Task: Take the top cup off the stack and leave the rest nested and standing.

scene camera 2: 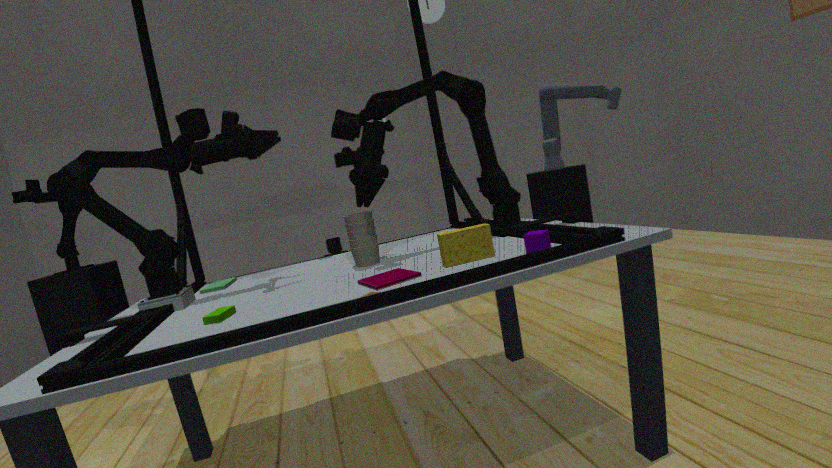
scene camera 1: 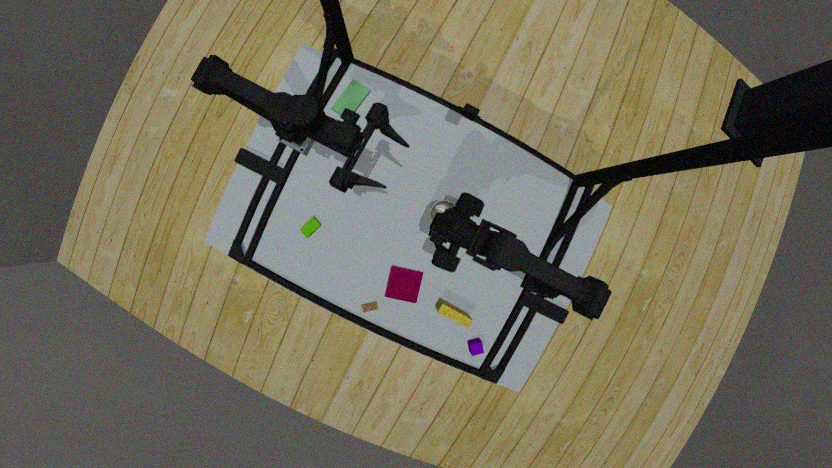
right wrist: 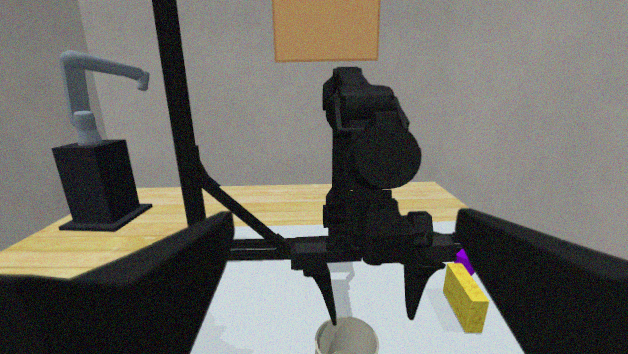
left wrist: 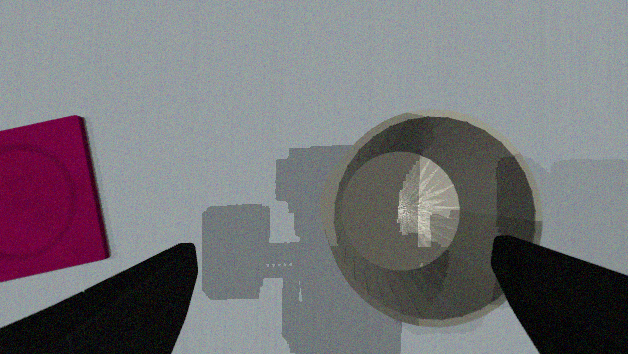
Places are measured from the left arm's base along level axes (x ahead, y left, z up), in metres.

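Where they show: left gripper, fingertip midpoint: (scene camera 2: pixel 362 207) (right wrist: pixel 372 321) (left wrist: pixel 344 253); right gripper, fingertip midpoint: (scene camera 2: pixel 279 135) (scene camera 1: pixel 397 166) (right wrist: pixel 344 220); left arm's base, link origin: (scene camera 2: pixel 508 224); right arm's base, link origin: (scene camera 2: pixel 165 294) (scene camera 1: pixel 297 132).
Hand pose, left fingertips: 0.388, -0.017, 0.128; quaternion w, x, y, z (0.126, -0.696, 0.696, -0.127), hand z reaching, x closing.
Each offset is from my left fingertips to the centre of the thing, as dx, dy, dz. "*": to the spot under its first point.
The stack of nested grey-beige cups {+0.009, -0.033, -0.041} (scene camera 1: pixel 440 208) (scene camera 2: pixel 363 239) (left wrist: pixel 480 170) (right wrist: pixel 357 342) stands mouth up on the table; scene camera 1 shows part of it beside the left arm. My left gripper (scene camera 2: pixel 363 205) (left wrist: pixel 344 253) (right wrist: pixel 372 321) is open and empty, pointing down just above the stack's top. In the left wrist view the stack is off-centre to the right: the right-hand finger overlaps its rim, and the left-hand finger is well clear of it. My right gripper (scene camera 1: pixel 396 166) (scene camera 2: pixel 278 138) is open and empty, level and high, away from the stack.
A crimson square {* +0.016, +0.205, -0.141} (scene camera 1: pixel 404 284) (scene camera 2: pixel 389 278) (left wrist: pixel 45 200) lies near the stack. A yellow block {-0.157, +0.224, -0.114} (scene camera 1: pixel 454 313) (scene camera 2: pixel 466 245) (right wrist: pixel 466 299) and a purple cube {-0.279, +0.305, -0.129} (scene camera 1: pixel 475 346) (scene camera 2: pixel 537 240) stand beyond it. A bright green block {+0.352, +0.161, -0.142} (scene camera 1: pixel 310 227) (scene camera 2: pixel 219 314), pale green slab {+0.409, -0.258, -0.144} (scene camera 1: pixel 351 97) and small brown piece {+0.086, +0.316, -0.145} (scene camera 1: pixel 369 306) lie elsewhere.
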